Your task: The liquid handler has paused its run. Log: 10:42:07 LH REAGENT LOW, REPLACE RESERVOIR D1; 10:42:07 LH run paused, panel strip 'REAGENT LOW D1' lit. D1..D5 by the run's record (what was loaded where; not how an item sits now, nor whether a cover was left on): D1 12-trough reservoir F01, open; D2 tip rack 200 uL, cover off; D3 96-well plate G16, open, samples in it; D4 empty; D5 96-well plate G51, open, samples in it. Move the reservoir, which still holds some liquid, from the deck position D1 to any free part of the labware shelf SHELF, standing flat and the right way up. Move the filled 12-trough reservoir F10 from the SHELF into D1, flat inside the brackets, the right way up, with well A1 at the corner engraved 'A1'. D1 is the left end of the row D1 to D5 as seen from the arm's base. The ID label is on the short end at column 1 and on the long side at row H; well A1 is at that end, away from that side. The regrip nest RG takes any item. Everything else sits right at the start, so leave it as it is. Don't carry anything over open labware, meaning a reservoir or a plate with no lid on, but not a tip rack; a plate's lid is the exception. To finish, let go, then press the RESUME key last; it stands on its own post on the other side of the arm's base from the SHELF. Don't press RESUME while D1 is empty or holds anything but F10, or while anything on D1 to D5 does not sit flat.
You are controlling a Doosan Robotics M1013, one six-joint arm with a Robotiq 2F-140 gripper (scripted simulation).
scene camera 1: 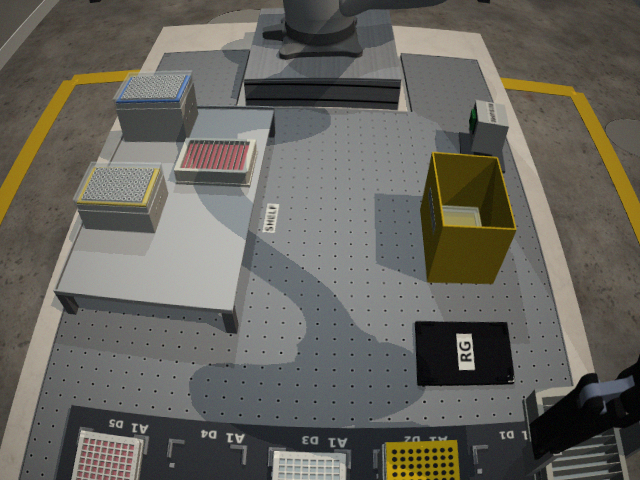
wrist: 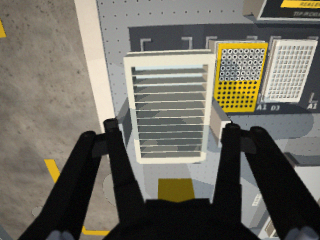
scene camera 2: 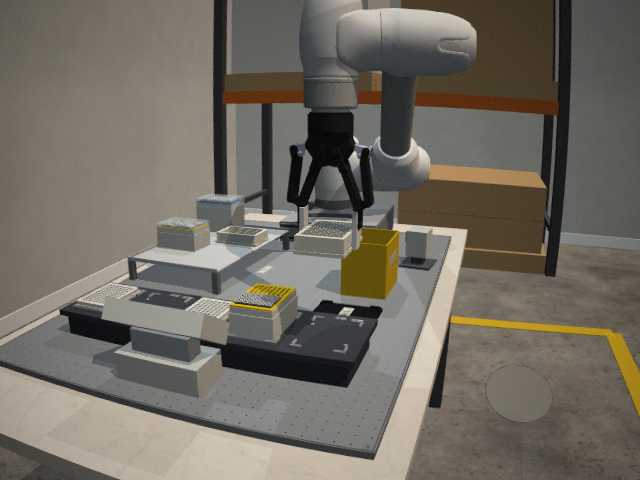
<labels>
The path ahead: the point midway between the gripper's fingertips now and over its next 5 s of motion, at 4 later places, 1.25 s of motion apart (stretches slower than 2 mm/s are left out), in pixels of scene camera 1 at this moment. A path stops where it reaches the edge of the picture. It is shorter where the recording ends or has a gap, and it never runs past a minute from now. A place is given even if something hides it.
My gripper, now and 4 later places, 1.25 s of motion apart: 570, 457; 596, 439; 586, 372; 569, 300; 536, 280
</labels>
